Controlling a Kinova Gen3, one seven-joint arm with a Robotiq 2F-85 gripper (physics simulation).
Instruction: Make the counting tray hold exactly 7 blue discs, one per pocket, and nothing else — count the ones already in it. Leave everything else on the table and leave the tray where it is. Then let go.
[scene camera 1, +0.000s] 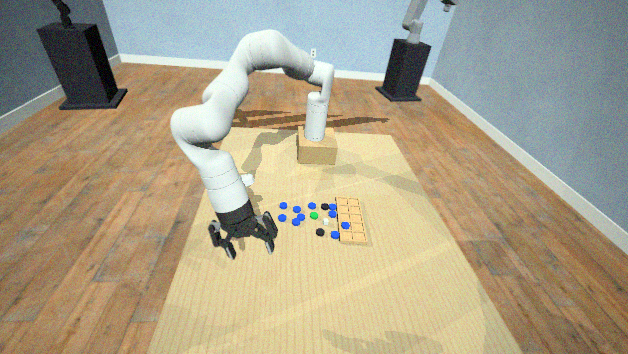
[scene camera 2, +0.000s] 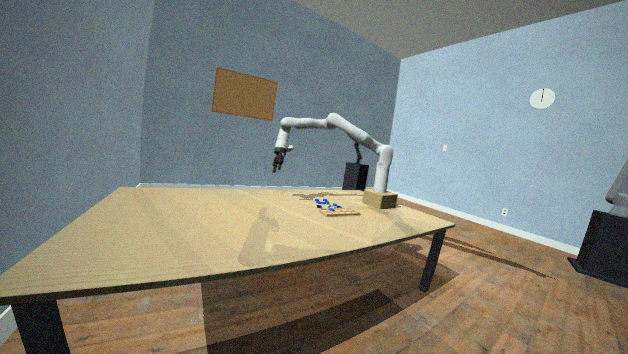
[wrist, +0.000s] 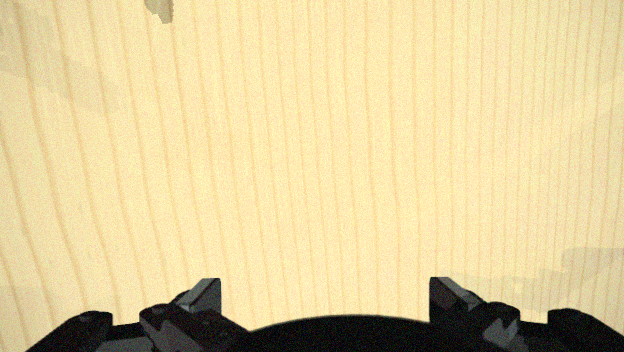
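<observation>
The wooden counting tray (scene camera 1: 363, 235) (scene camera 2: 345, 214) lies on the table, with rows of square pockets. One blue disc (scene camera 1: 345, 225) shows inside it, in the left column. Three blue discs, an upper one (scene camera 1: 332, 206), one below it (scene camera 1: 332, 214) and a lower one (scene camera 1: 335, 235), are at the tray's left edge; whether they touch it is too small to tell. Several loose blue discs, among them one (scene camera 1: 283, 205) and another (scene camera 1: 296, 222), lie further left. My gripper (scene camera 1: 251, 253) (scene camera 2: 277, 170) (wrist: 325, 301) is open and empty, high above the table, left of the discs in scene camera 1. No disc shows in the wrist view.
A green disc (scene camera 1: 314, 216), a small white piece (scene camera 1: 325, 221) and two black discs, one upper (scene camera 1: 325, 206) and one lower (scene camera 1: 320, 232), lie between the loose blue discs and the tray. The arm's wooden base block (scene camera 1: 317, 154) (scene camera 2: 379, 200) stands behind them on the table (scene camera 1: 300, 300) (scene camera 2: 175, 225).
</observation>
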